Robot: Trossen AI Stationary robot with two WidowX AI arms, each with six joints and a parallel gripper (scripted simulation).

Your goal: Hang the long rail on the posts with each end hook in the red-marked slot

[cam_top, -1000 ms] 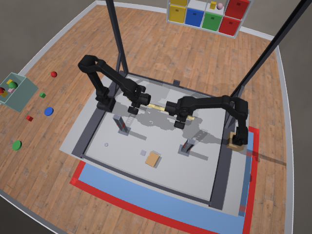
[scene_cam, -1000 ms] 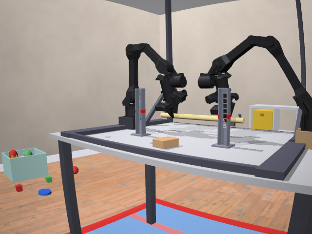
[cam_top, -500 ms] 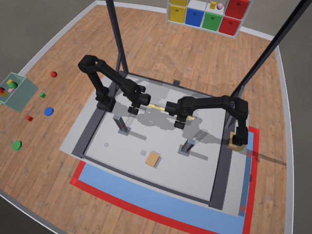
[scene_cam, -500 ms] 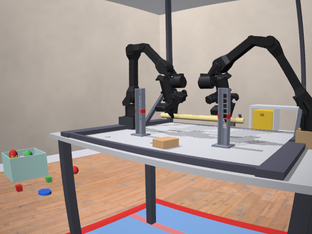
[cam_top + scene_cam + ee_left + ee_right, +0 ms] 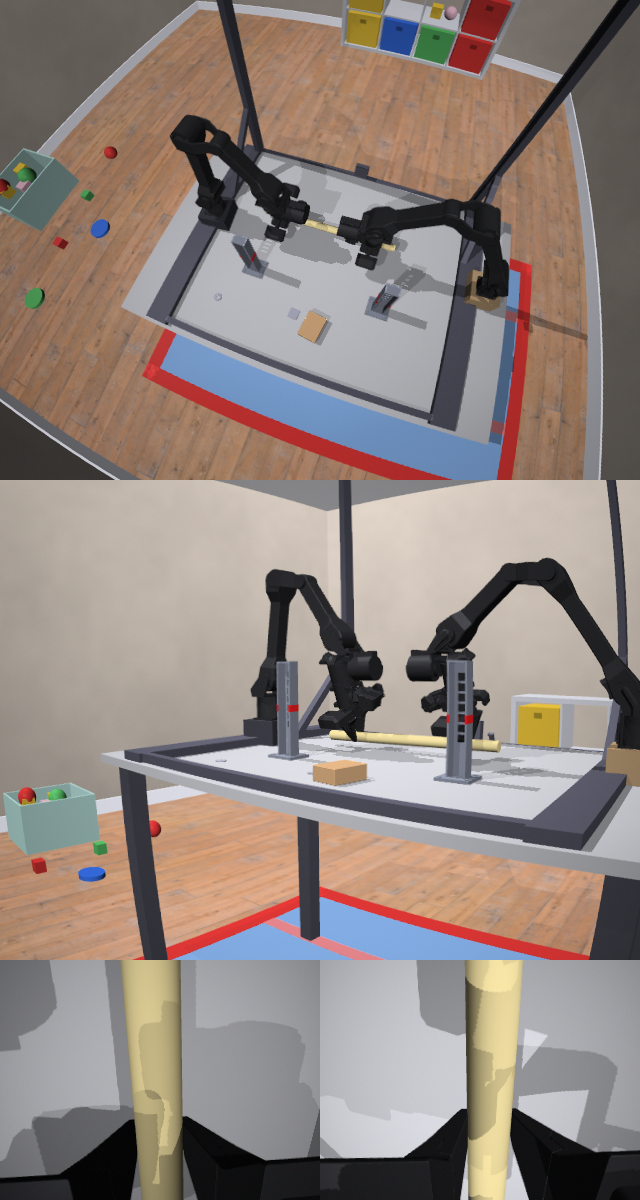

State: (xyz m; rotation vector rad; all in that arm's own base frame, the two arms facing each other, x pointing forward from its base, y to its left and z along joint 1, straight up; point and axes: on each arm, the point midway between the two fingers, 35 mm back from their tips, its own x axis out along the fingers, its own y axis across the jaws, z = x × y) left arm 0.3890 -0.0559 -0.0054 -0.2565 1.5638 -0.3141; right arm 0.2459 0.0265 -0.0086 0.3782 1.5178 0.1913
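My left gripper is now 150 mm to the left of the long pale yellow rail, 10 mm past it and 10 mm above it. Also, from my left hand: tan box: 310 mm ahead, 100 mm to the right, 40 mm below.
Now: the long pale yellow rail 1 cm behind my right hand, 15 cm to the left of it and 1 cm below it. The rest, counted from my right hand: tan box 32 cm ahead, 20 cm to the left, 4 cm below.
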